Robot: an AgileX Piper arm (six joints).
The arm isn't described. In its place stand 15 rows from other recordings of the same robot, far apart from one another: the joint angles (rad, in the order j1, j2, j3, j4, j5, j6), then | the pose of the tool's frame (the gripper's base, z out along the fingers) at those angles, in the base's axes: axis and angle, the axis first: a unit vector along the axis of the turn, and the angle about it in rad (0 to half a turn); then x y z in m.
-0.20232, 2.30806, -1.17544, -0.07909, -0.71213, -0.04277 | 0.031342 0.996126 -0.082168 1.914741 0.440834 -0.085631 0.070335
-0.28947, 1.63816, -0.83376, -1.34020, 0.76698, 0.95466 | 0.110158 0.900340 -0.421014 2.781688 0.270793 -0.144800 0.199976
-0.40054, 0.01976, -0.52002, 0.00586, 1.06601, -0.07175 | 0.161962 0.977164 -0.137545 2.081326 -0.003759 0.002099 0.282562
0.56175, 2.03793, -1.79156, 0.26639, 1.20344, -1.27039 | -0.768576 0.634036 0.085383 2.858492 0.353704 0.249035 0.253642
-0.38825, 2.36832, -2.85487, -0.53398, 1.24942, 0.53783 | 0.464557 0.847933 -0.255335 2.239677 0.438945 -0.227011 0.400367
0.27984, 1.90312, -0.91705, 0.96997, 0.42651, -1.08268 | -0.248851 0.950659 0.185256 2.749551 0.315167 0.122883 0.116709
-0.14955, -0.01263, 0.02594, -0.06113, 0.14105, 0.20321 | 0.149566 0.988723 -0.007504 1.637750 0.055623 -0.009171 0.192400
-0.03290, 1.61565, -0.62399, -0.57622, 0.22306, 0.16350 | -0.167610 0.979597 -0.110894 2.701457 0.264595 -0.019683 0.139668
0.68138, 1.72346, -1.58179, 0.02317, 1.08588, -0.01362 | -0.336434 0.938116 0.082161 2.742753 0.286719 0.234915 0.321869
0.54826, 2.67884, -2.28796, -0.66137, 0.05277, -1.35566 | -0.860308 0.266010 -0.434866 2.278969 0.514768 0.310921 0.129721
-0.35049, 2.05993, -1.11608, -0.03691, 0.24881, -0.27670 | 0.020017 0.996499 -0.081173 2.704813 0.364570 -0.134161 0.097749
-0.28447, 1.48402, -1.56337, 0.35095, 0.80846, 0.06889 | 0.230594 0.963897 0.133149 2.193607 0.322947 -0.070856 0.420409
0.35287, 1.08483, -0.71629, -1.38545, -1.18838, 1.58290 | -0.418831 0.637535 0.646630 2.232380 0.146035 0.142212 0.347763
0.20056, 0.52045, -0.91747, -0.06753, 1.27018, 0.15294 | -0.020443 0.999109 0.036913 2.357319 0.050264 0.004233 0.368913
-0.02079, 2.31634, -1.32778, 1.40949, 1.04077, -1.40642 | -0.154689 0.867614 0.472564 2.710884 0.412969 0.068925 0.077400
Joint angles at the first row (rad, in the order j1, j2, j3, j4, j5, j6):
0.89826, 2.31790, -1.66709, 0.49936, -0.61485, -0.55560
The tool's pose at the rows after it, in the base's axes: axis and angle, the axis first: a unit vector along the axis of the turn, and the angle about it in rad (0 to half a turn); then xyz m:
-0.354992 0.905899 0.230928 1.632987 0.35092 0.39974 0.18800
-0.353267 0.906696 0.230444 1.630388 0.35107 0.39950 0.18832
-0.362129 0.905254 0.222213 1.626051 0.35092 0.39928 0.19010
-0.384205 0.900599 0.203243 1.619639 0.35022 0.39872 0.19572
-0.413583 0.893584 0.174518 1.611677 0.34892 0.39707 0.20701
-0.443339 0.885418 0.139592 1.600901 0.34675 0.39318 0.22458
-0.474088 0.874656 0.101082 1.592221 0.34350 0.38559 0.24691
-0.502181 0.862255 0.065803 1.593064 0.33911 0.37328 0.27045
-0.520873 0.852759 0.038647 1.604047 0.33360 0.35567 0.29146
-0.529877 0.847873 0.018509 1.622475 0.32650 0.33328 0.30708
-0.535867 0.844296 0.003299 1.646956 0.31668 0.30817 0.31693
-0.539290 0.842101 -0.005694 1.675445 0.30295 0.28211 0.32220
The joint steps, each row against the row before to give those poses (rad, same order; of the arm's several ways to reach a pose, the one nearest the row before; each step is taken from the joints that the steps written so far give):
0.00001, 0.00015, 0.00001, 0.00413, -0.00431, 0.00303
-0.00001, -0.00027, 0.00000, 0.00338, -0.00303, -0.00195
0.00000, -0.00396, -0.00003, 0.00294, 0.00324, -0.02176
0.00000, -0.01319, 0.00004, 0.00729, 0.01458, -0.05278
0.00001, -0.02636, 0.00009, 0.02290, 0.02590, -0.08706
-0.00043, -0.04186, 0.00309, 0.04308, 0.03088, -0.11509
-0.00358, -0.05843, 0.01220, 0.05287, 0.03674, -0.13140
-0.00924, -0.07273, 0.02758, 0.05305, 0.04365, -0.12633
-0.01589, -0.08358, 0.04903, 0.04936, 0.04297, -0.10273
-0.02157, -0.09129, 0.07447, 0.03694, 0.03453, -0.06965
-0.02408, -0.09686, 0.09573, 0.01655, 0.02937, -0.03955
-0.02210, -0.10249, 0.11061, 0.00529, 0.02625, -0.01843

